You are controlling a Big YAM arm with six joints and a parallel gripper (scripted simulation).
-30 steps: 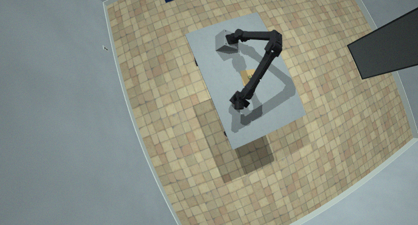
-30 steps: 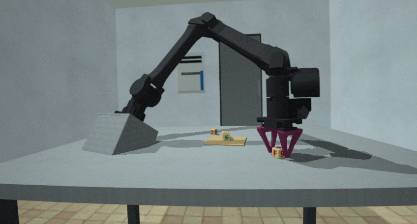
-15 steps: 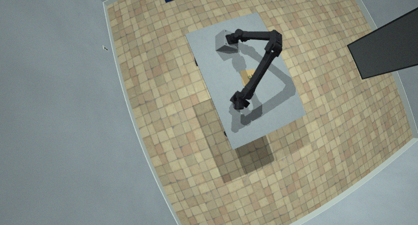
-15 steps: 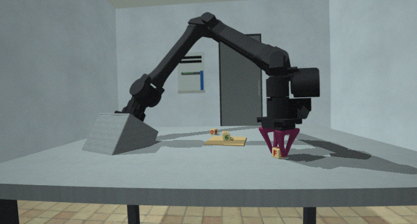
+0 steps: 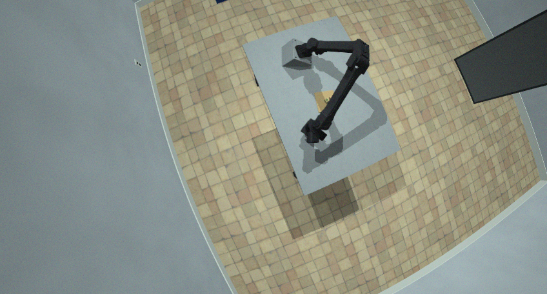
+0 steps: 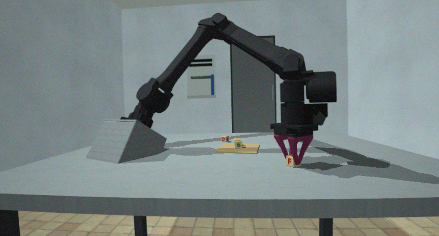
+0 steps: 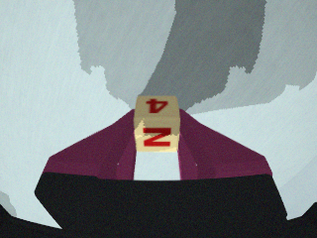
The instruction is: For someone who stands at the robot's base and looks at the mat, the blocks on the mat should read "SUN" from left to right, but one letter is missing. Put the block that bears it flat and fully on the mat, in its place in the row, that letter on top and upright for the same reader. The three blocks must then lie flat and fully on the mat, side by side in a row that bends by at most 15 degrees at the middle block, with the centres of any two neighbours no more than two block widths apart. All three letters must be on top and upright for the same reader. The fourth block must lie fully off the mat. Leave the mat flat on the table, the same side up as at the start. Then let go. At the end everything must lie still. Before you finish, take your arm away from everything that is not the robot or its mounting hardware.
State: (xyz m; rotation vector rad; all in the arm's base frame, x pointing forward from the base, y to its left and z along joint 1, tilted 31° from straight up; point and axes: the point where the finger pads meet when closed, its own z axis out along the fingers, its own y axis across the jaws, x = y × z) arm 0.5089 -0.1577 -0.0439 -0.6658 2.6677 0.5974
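My hand is 14 cm past the mat, 20 cm to the right of it and 1 cm above it. Also, from my hand: wooden block right at my hand.
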